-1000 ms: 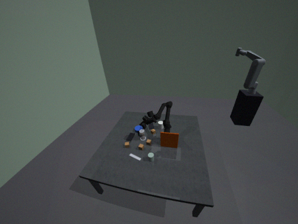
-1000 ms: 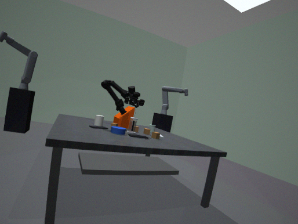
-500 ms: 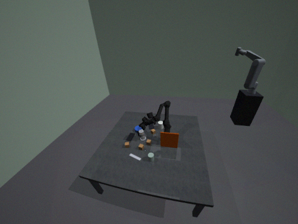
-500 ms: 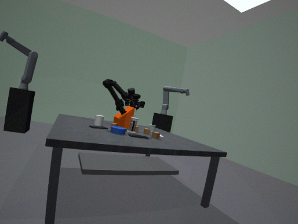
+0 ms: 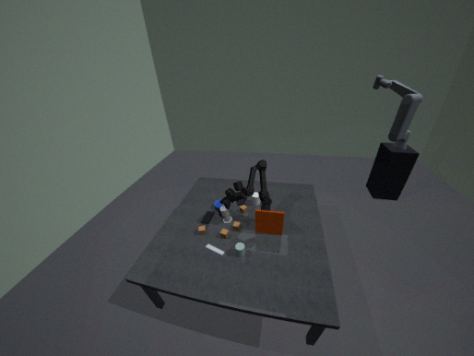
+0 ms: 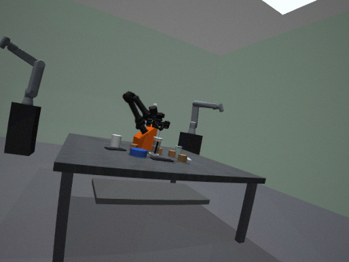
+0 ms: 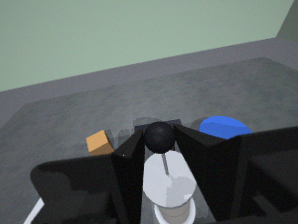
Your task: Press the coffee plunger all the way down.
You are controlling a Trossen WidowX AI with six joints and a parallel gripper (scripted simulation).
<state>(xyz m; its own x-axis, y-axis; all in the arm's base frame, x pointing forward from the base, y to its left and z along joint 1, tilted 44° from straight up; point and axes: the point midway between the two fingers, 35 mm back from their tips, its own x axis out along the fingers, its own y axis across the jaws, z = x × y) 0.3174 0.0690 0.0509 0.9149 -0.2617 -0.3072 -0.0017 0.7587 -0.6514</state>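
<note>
Now: gripper tip 110 mm above the coffee press, 10 mm to the left of it and 10 mm past it. Also, from my gripper tip: white strip: 290 mm to the left, 210 mm below, 30 mm behind; then blue disc: 190 mm below, 160 mm to the right, 80 mm ahead; then pale green cup: 280 mm to the left, 220 mm behind, 170 mm below.
</note>
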